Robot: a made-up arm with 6 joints. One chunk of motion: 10 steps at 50 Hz.
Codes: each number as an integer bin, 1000 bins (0 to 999) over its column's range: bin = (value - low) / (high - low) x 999, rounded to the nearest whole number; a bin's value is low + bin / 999 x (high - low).
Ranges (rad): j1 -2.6..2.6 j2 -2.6..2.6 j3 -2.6..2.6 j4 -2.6..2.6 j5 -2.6..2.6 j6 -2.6..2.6
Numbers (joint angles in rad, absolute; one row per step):
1: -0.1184 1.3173 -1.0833 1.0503 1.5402 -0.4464
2: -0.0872 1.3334 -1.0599 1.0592 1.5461 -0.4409
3: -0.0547 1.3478 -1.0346 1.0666 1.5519 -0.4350
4: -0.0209 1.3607 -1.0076 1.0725 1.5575 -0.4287
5: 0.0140 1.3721 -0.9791 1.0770 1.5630 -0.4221
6: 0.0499 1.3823 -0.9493 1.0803 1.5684 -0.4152
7: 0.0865 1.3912 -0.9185 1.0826 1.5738 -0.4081
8: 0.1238 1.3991 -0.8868 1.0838 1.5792 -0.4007
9: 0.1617 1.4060 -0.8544 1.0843 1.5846 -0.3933
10: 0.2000 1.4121 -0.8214 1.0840 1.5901 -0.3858
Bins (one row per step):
1: 477 753 291 701 795 414
2: 483 756 296 703 797 415
3: 489 758 301 704 798 416
4: 495 761 306 706 799 417
5: 502 763 311 706 800 418
6: 509 765 317 707 801 420
7: 516 767 323 707 802 421
8: 523 768 329 708 803 423
9: 531 770 335 708 804 424
10: 538 771 342 708 805 425

